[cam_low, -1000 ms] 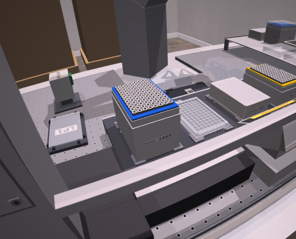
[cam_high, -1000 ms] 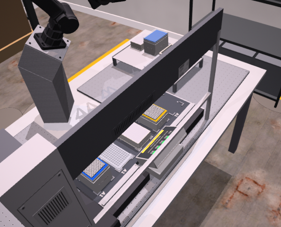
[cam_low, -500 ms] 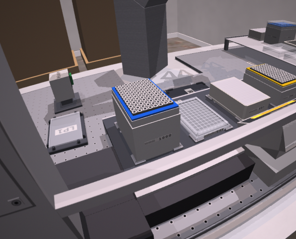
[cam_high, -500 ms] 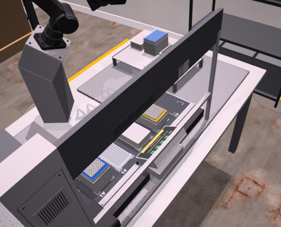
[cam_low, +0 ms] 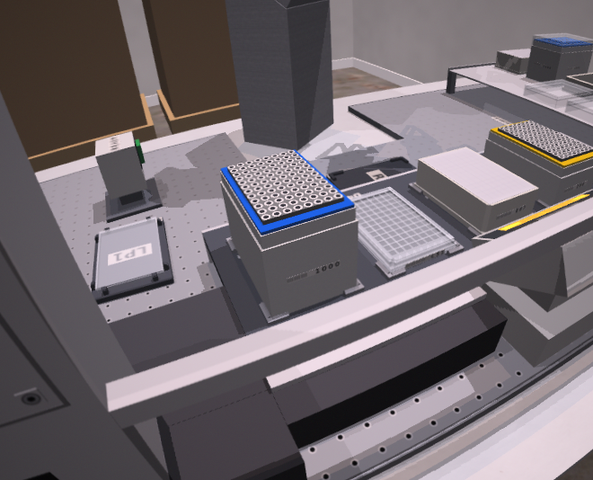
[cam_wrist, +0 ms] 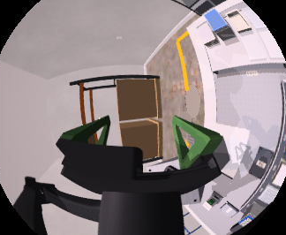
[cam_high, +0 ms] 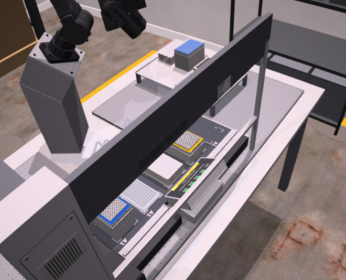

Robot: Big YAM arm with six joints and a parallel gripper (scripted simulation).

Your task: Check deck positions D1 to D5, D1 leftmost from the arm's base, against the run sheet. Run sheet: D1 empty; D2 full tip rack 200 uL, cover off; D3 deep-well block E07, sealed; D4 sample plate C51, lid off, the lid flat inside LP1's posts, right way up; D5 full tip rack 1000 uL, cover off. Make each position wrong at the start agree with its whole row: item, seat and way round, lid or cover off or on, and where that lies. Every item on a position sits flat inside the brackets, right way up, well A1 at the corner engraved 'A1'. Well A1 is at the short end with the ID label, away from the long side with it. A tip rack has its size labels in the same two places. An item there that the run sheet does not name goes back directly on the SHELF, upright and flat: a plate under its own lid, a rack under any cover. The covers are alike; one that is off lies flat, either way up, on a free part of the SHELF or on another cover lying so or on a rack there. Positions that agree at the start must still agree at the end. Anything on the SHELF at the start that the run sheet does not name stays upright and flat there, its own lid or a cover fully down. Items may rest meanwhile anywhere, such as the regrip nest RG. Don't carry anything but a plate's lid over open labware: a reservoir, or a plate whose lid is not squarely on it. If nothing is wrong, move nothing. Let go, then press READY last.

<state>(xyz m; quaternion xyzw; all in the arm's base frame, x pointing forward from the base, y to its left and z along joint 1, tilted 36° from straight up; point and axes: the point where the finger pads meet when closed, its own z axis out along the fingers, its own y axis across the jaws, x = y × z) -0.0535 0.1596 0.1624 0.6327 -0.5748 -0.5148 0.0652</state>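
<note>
My gripper is now 480 mm short of the blue tip rack, 340 mm to the left of it and 370 mm above it. Round my hand: sealed deep-well block 410 mm ahead, 100 mm to the right, 420 mm below; shelf 30 mm ahead, 350 mm to the left, 430 mm below; yellow tip rack 380 mm ahead, 20 mm to the left, 400 mm below.
</note>
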